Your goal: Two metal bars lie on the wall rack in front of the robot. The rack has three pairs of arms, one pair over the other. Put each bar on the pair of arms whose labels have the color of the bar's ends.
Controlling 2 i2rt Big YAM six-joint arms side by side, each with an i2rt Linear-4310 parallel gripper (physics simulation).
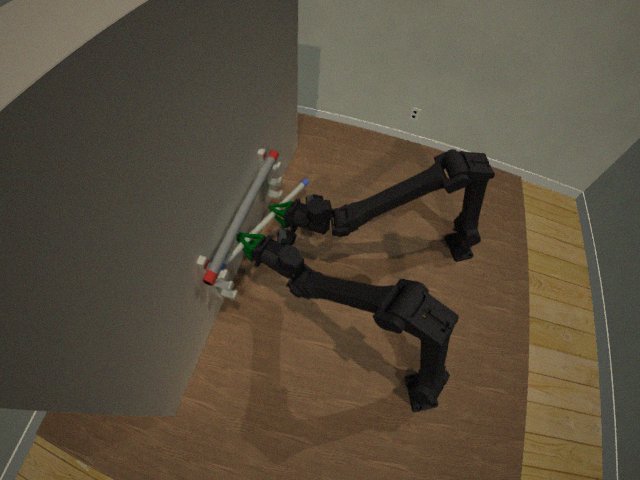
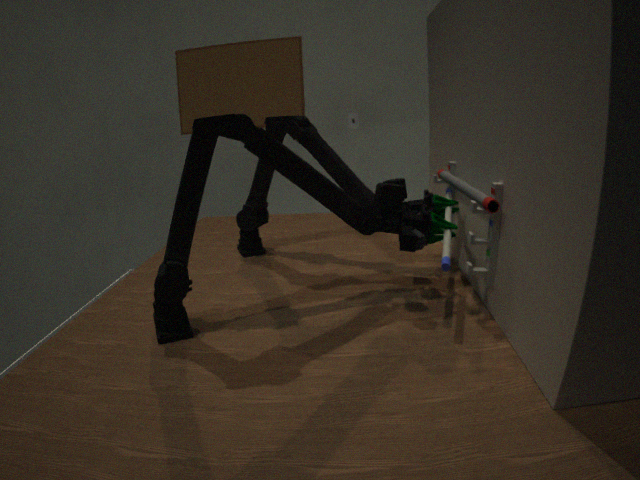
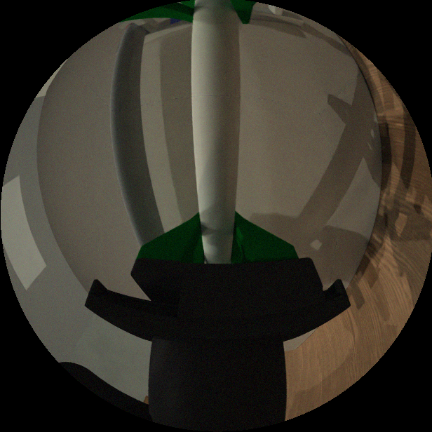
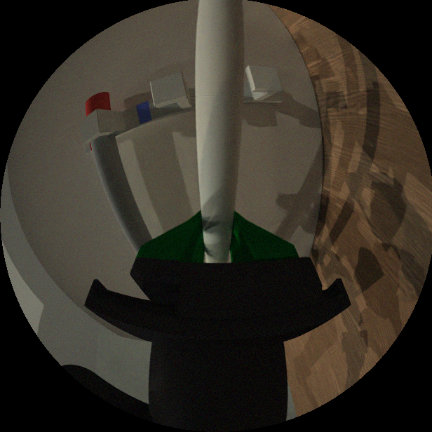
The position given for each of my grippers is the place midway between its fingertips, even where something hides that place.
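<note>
I can see my left gripper, both at [image 1: 237, 235] and at [image 3: 217, 214], and my right gripper [image 2: 456, 231] is visible to me too. A red-ended bar [image 1: 224, 248] [image 3: 130, 161] [image 4: 105, 151] is here. So is a blue-ended bar [image 3: 215, 59] [image 4: 219, 52], and I also see a grey wall [image 3: 309, 158].
</note>
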